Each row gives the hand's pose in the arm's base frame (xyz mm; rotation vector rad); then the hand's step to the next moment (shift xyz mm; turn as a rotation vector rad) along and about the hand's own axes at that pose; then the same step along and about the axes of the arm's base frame.
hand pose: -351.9 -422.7 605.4 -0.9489 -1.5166 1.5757
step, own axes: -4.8 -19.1 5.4 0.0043 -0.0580 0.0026
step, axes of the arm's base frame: -2.3 -6.2 19.3 -0.0033 0.0043 0.0580
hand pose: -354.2 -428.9 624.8 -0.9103 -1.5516 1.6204
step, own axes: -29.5 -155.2 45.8 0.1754 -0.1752 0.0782
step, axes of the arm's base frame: -21.7 -43.5 157.1 -0.1525 0.1178 0.1745
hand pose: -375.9 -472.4 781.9 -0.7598 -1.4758 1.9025
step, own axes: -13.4 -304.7 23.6 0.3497 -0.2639 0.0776
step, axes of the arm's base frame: 26.5 34.7 302.8 -0.2552 0.2671 0.2479
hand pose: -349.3 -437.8 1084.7 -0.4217 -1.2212 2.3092
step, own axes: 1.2 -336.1 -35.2 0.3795 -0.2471 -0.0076
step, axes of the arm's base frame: 108.9 185.7 260.4 -0.2437 0.3336 0.1857
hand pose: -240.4 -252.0 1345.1 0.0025 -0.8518 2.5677
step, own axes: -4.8 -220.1 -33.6 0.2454 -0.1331 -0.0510
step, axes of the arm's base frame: 97.2 175.1 97.4 -0.1623 0.2228 0.0675
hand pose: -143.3 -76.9 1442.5 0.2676 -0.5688 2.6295
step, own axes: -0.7 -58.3 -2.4 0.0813 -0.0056 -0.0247
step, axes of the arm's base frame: 26.8 48.7 17.9 -0.0719 0.0456 0.0020
